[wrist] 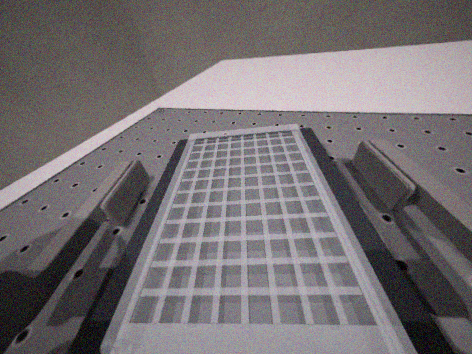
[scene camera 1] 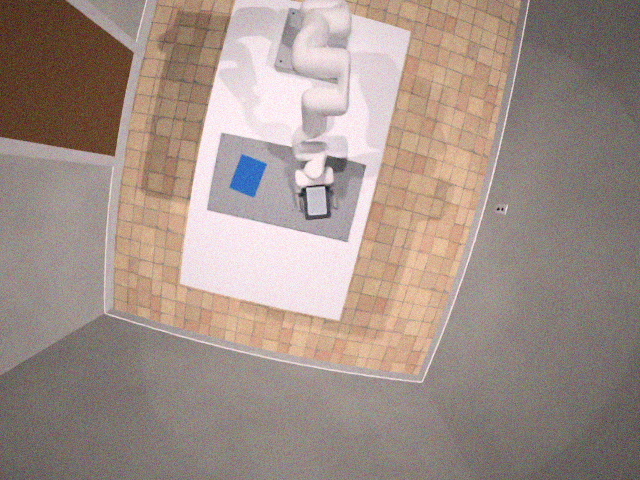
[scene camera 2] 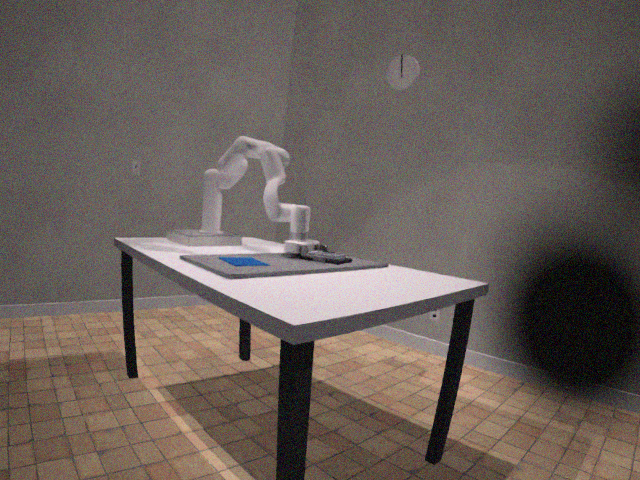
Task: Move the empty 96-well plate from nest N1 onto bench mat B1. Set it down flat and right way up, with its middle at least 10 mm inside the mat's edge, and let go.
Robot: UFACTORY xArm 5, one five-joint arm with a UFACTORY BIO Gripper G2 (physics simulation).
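Seen in the pictures: end effector, tool point: (wrist: 245,181) (scene camera 1: 316,204) (scene camera 2: 330,257); arm's base, origin of the base link: (scene camera 2: 210,233).
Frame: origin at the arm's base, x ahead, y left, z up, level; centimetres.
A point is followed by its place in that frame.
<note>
The clear, pale 96-well plate (scene camera 1: 316,200) @(x 64.9, y 19.8, z -1.2 cm) (wrist: 250,227) @(x 63.4, y 19.0, z -1.8 cm) sits flat and right way up in the dark nest N1 (scene camera 1: 316,217) @(x 72.5, y 22.1, z -2.6 cm) (wrist: 358,225) @(x 65.6, y 14.5, z -2.6 cm). My gripper (scene camera 1: 316,198) @(x 66.6, y 20.5, z -2.4 cm) (wrist: 256,183) @(x 66.6, y 20.5, z -2.4 cm) is open and empty. Its fingers stand low, one on each side of the nest and plate, with a gap on both sides in the wrist view. In scene camera 2, the gripper and plate overlap at the dark nest (scene camera 2: 341,260) @(x 73.2, y 20.5, z -2.7 cm), and the fingers are hard to make out. The blue bench mat B1 (scene camera 1: 248,175) @(x 62.4, y -14.1, z -3.6 cm) (scene camera 2: 244,261) @(x 63.4, y -14.4, z -3.6 cm) lies flat, away from the gripper, and bears nothing.
The nest and the mat are both on a grey perforated board (scene camera 1: 279,206) @(x 72.5, y 3.9, z -3.8 cm) (scene camera 2: 289,269) @(x 79.5, y -6.8, z -3.8 cm) (wrist: 415,137) @(x 76.6, y 9.3, z -3.8 cm). The board lies on the white table (scene camera 1: 263,258) @(x 99.4, y 2.7, z -5.1 cm) (scene camera 2: 330,299) @(x 112.2, y -17.3, z -5.1 cm) (wrist: 340,85) @(x 94.4, y 14.2, z -5.1 cm). The arm's base stands on a grey plate (scene camera 2: 206,238) @(x 10.6, y -6.6, z -1.5 cm) at the table's far end.
</note>
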